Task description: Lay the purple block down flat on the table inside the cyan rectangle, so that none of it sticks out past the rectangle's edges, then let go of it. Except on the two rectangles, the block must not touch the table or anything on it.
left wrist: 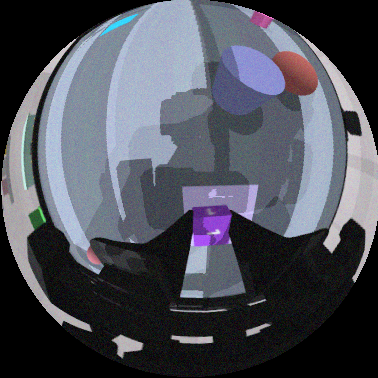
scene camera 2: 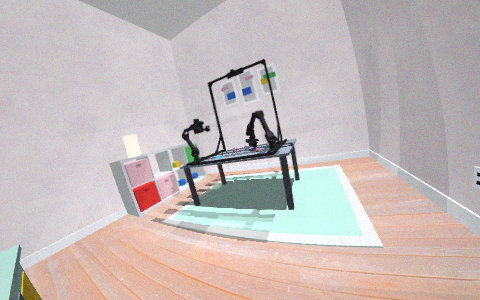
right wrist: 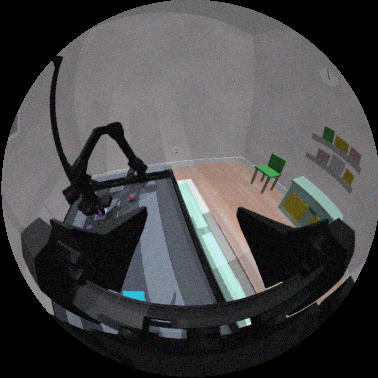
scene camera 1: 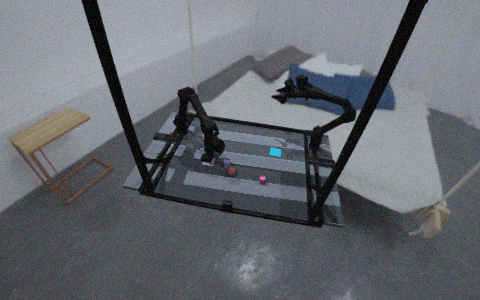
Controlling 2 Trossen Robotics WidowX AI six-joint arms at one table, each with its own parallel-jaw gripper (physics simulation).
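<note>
The purple block is between the fingertips of my left gripper, which is shut on it with a finger against each side. The block is at the pale lavender rectangle; whether it touches that rectangle or hangs just above it I cannot tell. The cyan rectangle lies apart, right of the left gripper in scene camera 1. My right gripper is open and empty, raised high above the table's far side.
A blue-violet tapered piece stands near the left gripper, with a red ball beside it. A magenta cylinder stands farther right in scene camera 1. A pink ball shows beside the left finger. Black frame posts rise at the table's sides.
</note>
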